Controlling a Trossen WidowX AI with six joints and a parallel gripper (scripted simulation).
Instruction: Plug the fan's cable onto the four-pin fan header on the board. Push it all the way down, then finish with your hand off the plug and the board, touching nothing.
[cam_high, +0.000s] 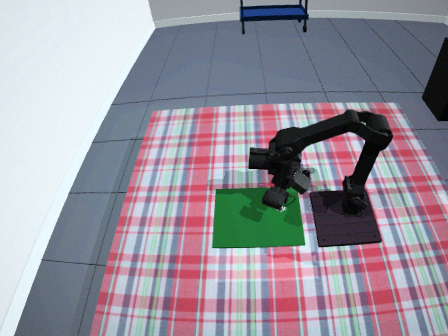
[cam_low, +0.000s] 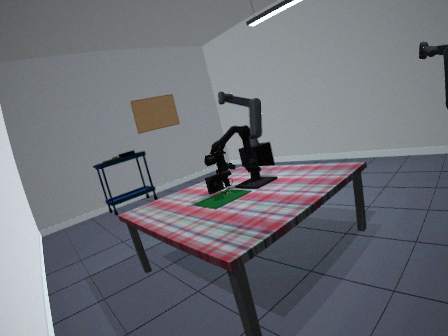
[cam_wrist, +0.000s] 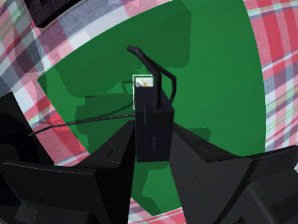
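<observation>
The white four-pin header lies 6 cm below my gripper tip. Round my gripper tip: black fan 3 cm behind, 16 cm to the right, 1 cm below; green board 8 cm ahead, 3 cm to the left, 8 cm below; dark fan plug 1 cm behind, 1 cm above.
</observation>
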